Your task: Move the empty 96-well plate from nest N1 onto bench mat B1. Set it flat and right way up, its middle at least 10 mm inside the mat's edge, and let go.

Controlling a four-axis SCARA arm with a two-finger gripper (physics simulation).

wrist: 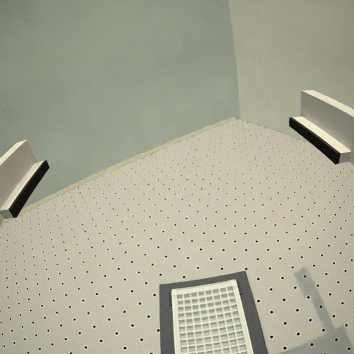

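The white 96-well plate lies in a dark grey nest at the bottom of the wrist view, its grid of wells facing up and its near part cut off by the frame's lower edge. My gripper is wide open, one black-padded finger at the far left and one at the right, with nothing between them. It hangs high above the table, and the plate shows below the fingers in the picture. Bench mat B1 does not show in this view.
The perforated table top runs back to a pale far edge, with its corner at upper centre-right. Beyond it are a grey-green surface and a lighter wall. A grey shadow falls on the table at the lower right, beside the nest.
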